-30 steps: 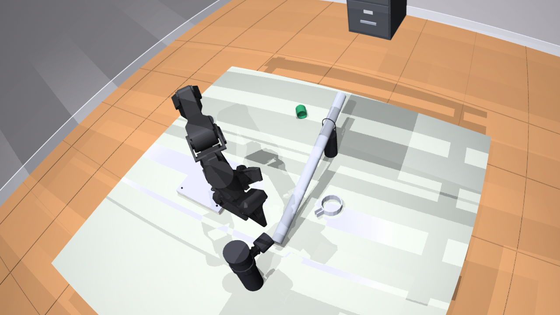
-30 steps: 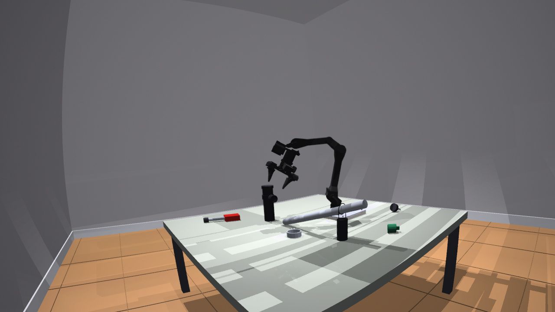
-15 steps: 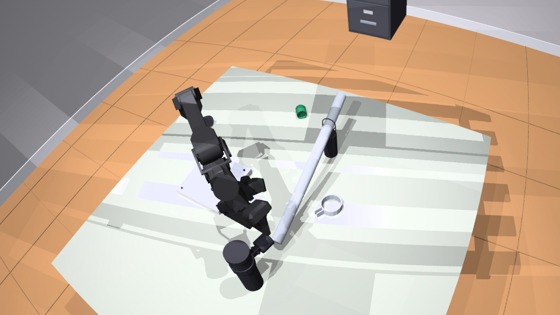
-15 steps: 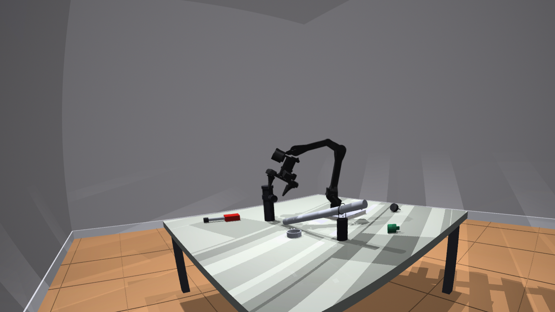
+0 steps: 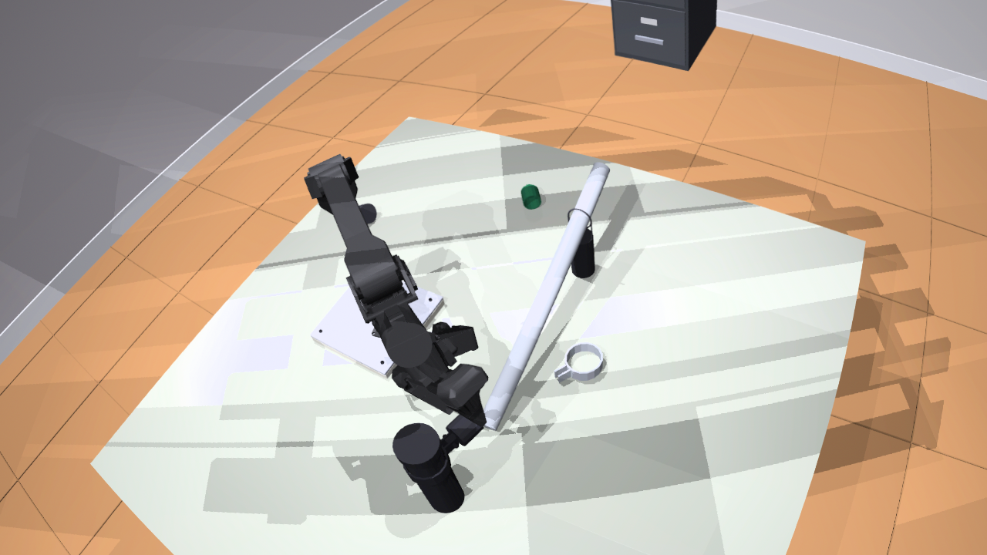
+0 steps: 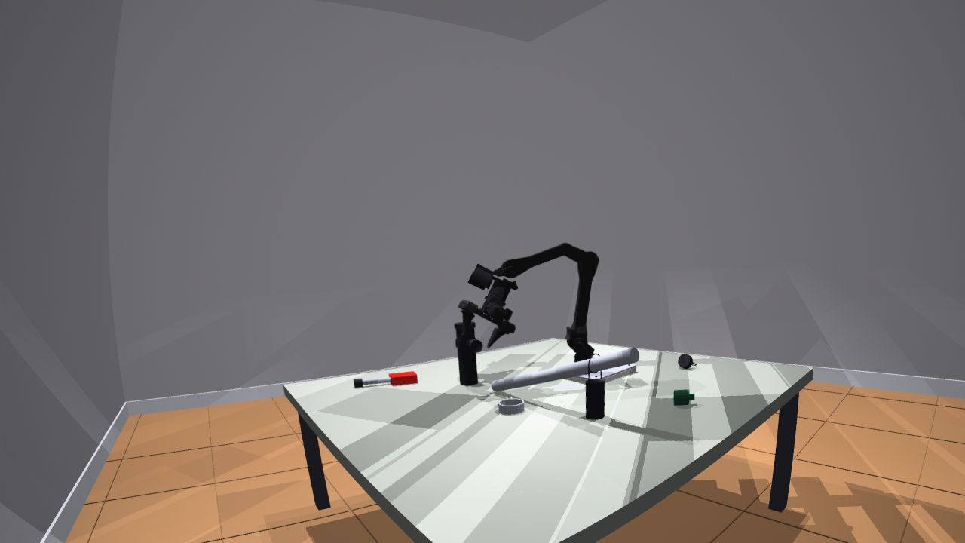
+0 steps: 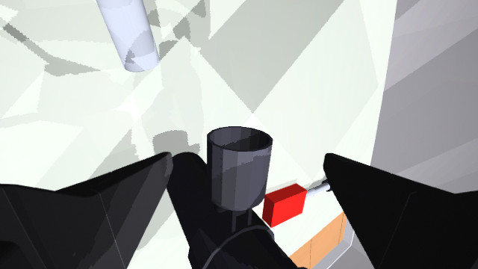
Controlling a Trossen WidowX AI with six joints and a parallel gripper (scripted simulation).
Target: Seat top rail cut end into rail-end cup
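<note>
My gripper tip is now 2 cm to the left of the dark rail-end cup, 1 cm past it and 1 cm above it. The rest, counted from my gripper tip: small dark post (46 cm to the left, 5 cm below, 5 cm ahead); then green fitting (65 cm to the left, 14 cm below, 12 cm behind); then red-handled tool (31 cm to the right, 16 cm ahead, 14 cm below).
</note>
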